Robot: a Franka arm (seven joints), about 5 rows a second.
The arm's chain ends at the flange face. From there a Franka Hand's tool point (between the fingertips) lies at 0.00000 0.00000 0.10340 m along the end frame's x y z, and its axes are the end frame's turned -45 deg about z.
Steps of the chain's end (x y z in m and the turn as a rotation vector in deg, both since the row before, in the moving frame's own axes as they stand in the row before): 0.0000, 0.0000, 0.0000, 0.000, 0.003, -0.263; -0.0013, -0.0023, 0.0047, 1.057, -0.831, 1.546; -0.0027, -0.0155, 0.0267, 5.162, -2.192, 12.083
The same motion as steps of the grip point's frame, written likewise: 0.0000, 0.0000, 0.0000, -0.002, 0.002, -0.263; 0.0010, -0.0050, 0.0047, 1.335, 0.160, 1.546; 0.0138, -0.0218, 0.0262, 5.200, 2.100, 12.083
